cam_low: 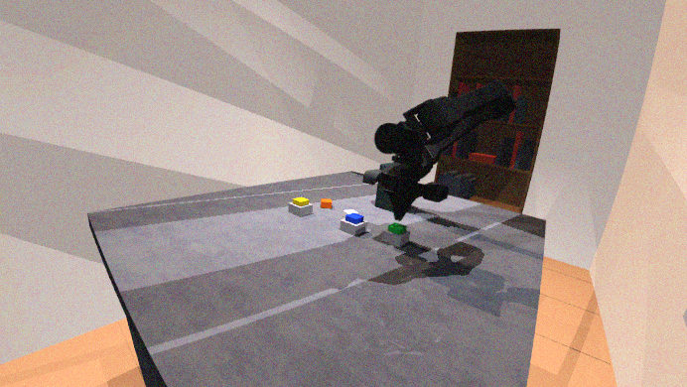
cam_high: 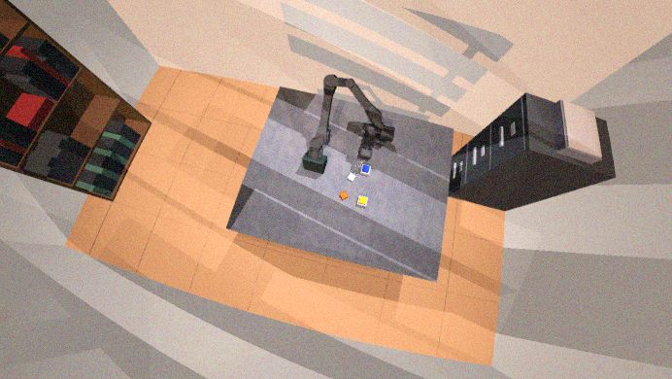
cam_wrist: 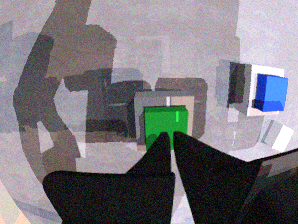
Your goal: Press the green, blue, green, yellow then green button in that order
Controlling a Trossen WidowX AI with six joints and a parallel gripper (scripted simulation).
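The green button lies 20 mm below my gripper tip. Round my gripper tip: blue button (110 mm to the right, 20 mm below, 20 mm ahead); orange block (260 mm to the right, 80 mm behind, 40 mm below); white block (160 mm to the right, 50 mm behind, 40 mm below).
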